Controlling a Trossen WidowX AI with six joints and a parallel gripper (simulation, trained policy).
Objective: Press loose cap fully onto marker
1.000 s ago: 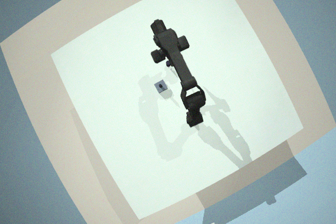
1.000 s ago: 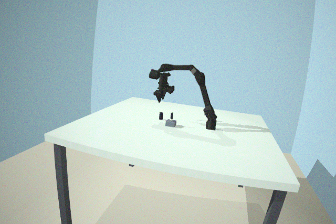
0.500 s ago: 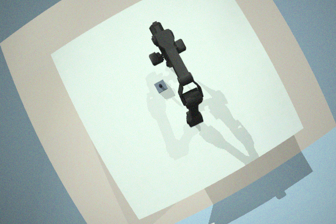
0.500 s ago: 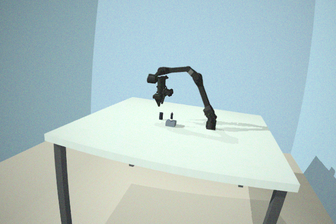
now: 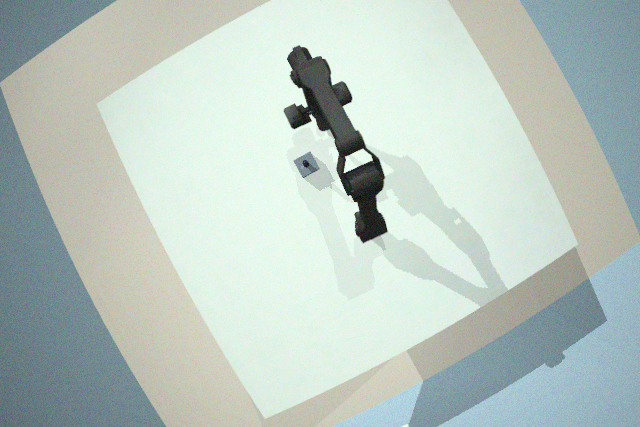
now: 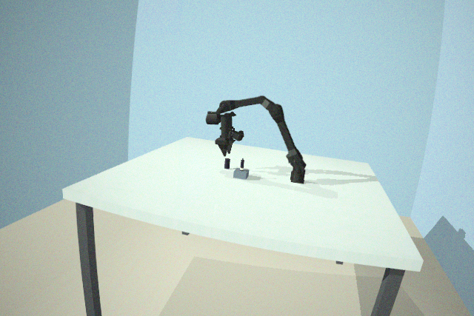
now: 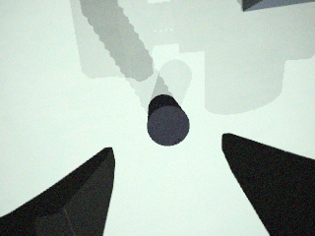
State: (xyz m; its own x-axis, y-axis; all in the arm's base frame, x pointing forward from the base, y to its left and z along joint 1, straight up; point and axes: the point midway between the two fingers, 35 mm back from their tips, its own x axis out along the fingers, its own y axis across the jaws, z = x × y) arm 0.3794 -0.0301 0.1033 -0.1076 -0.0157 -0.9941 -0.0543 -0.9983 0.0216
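Right now my gripper tip is 40 mm above the dark cap and 10 mm past it. Round my gripper tip: grey holder block (110 mm to the left, 110 mm behind, 50 mm below).
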